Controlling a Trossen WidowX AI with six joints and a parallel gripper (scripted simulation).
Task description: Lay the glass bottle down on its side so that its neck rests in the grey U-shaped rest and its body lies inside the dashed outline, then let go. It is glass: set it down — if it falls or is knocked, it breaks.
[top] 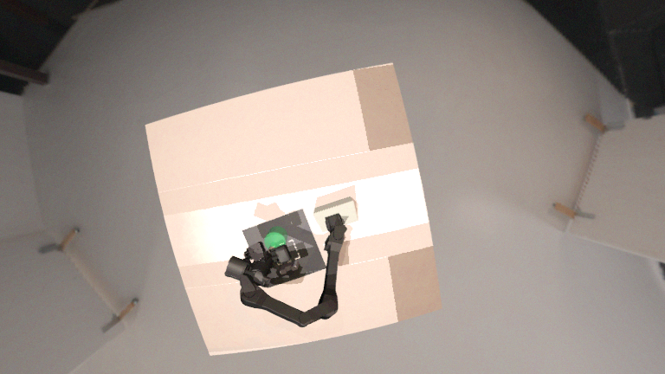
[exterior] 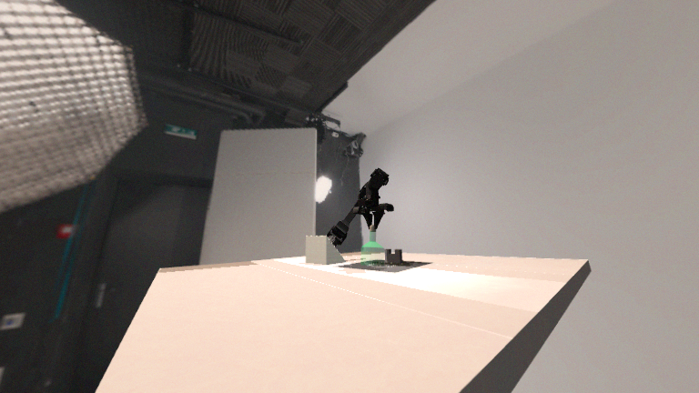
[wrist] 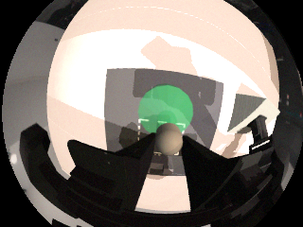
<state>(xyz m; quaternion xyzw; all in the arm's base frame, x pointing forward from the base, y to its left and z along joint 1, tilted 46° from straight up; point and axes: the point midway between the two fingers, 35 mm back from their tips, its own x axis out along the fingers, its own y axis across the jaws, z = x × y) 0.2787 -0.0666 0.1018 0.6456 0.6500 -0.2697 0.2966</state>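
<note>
Now: gripper tip 6 cm to the right of the dark mat and 15 cm above it. Also, from my gripper tip: green glass bottle 1 cm to the right, 5 cm below.
</note>
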